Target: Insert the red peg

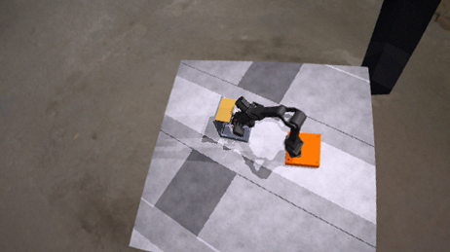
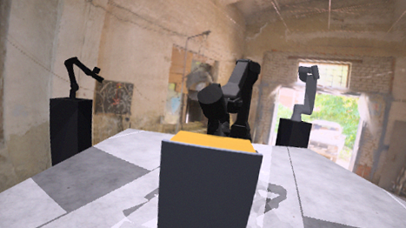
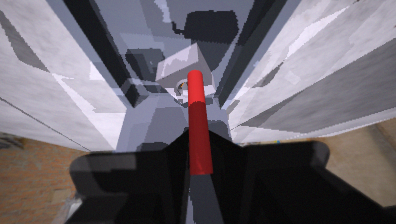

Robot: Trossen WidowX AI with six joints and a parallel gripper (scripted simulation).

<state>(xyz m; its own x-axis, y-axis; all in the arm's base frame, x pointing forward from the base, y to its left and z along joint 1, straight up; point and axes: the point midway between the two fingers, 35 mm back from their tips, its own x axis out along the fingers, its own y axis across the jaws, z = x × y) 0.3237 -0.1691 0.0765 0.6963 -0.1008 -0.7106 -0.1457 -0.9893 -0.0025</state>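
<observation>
The back wall lies 60 mm ahead of my gripper tip, 30 mm to the right of it and 20 mm above it. The rest, counted from my gripper tip: roof (110 mm above, 20 mm to the right, 10 mm ahead); red peg (30 mm behind, 10 mm below).
</observation>
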